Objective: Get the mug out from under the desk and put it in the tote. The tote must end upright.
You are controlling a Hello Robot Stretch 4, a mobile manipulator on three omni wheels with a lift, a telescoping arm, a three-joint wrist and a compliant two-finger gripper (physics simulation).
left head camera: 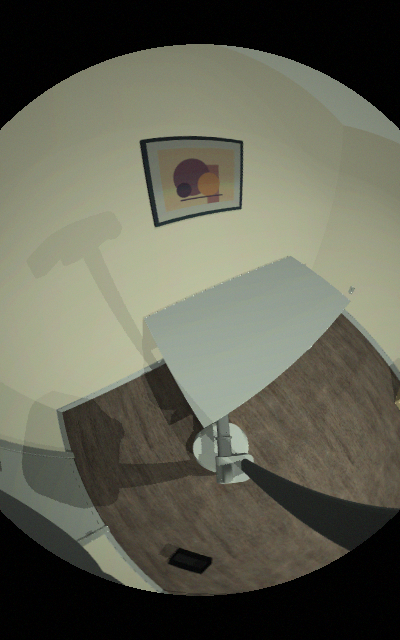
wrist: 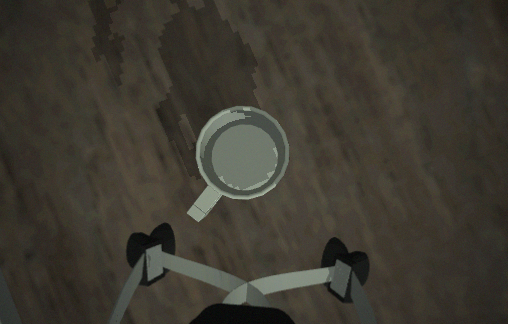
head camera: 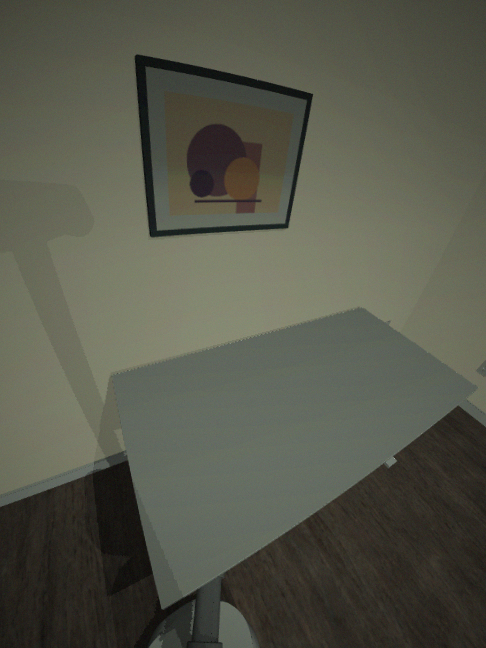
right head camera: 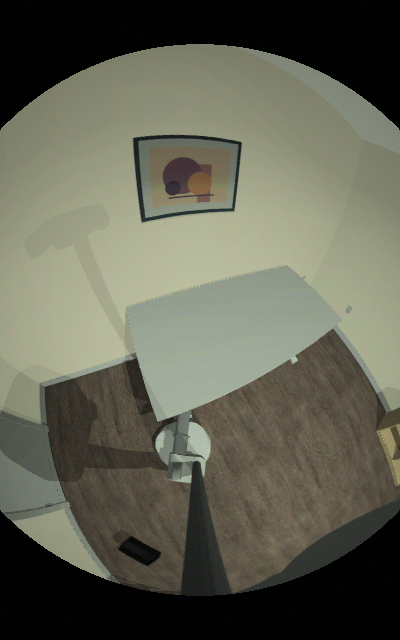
Observation:
I see a pale grey mug point(wrist: 242, 152), a grey desk point(head camera: 229, 448) and a framed picture point(head camera: 221, 152).
The grey desk also shows in the left head camera view point(left head camera: 222, 345) and in the right head camera view point(right head camera: 195, 345). The framed picture is seen too in the left head camera view point(left head camera: 186, 176) and in the right head camera view point(right head camera: 176, 174). The left head camera view misses the pale grey mug, which is hidden by the grey desk. The head camera view does not show the pale grey mug, which is hidden by the grey desk.

